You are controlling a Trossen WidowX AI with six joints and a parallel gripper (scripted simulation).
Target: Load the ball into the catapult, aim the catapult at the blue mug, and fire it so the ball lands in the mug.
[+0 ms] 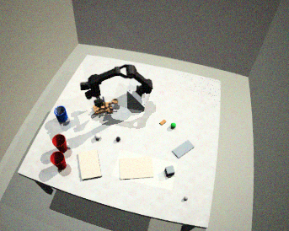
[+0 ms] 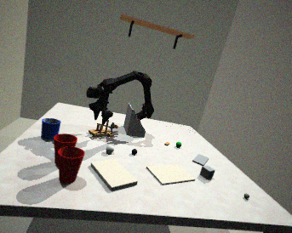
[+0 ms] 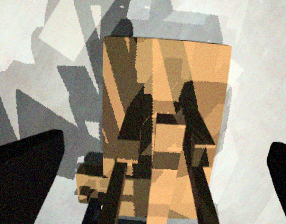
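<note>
Right now the black ball is 24 cm ahead of my gripper tip, 19 cm to the left of it and 7 cm below it. Round my gripper tip: blue mug (26 cm to the right, 12 cm ahead, 5 cm below); then pale grey ball (25 cm ahead, 6 cm below, 5 cm to the left); then wooden catapult (7 cm to the left, 3 cm below, 2 cm behind).
</note>
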